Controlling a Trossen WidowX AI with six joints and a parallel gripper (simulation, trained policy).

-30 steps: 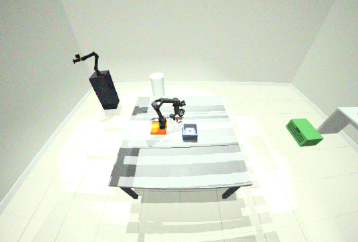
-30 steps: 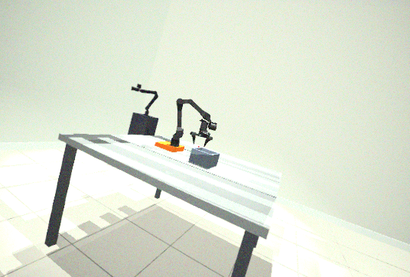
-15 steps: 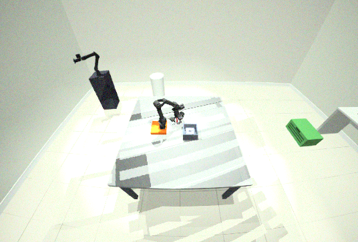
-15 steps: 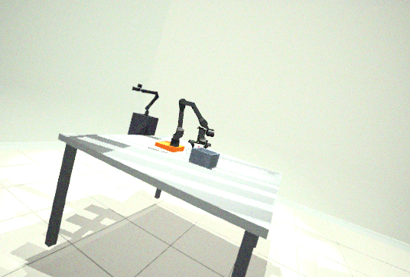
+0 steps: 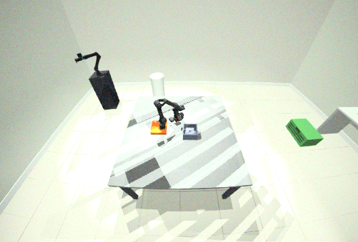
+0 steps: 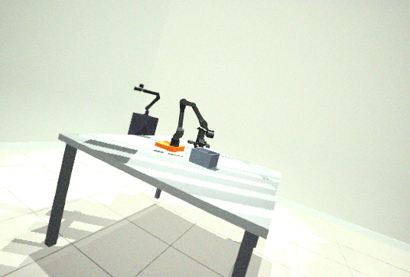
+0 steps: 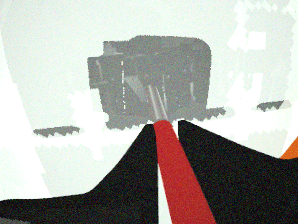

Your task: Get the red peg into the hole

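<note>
Now: gripper tip 13 cm short of the grey box, 19 cm to the left of it and 1 cm below it. Round my gripper tip: red peg (1 cm to the left, 3 cm above).
</note>
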